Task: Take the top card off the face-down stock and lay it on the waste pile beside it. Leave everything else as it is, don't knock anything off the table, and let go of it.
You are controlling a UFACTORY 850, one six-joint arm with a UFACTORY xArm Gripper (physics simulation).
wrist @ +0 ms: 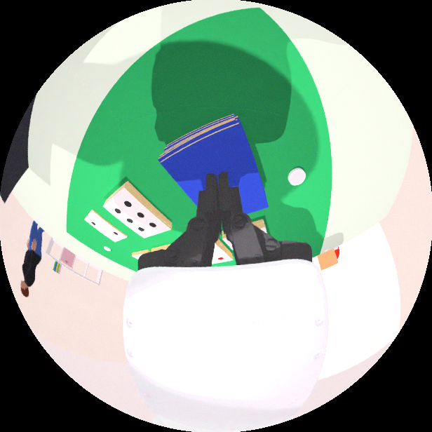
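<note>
The face-down stock [215,150] is a stack of blue-backed cards in the middle of the wrist view, with its layered edges showing on the far side. My gripper [219,185] is shut, with its fingertips together over the near part of the stock's top card and no card between them. Whether the tips touch the card is hard to tell. A face-up pile with black pips [137,210] lies to the left of the stock. Which pile is the waste pile cannot be told for certain.
A thin face-up card [105,226] lies further left, near a small white disc [107,248]. A larger white disc [296,176] lies right of the stock. More face-up cards [222,257] show partly behind the fingers. All lie on the green mat [100,140].
</note>
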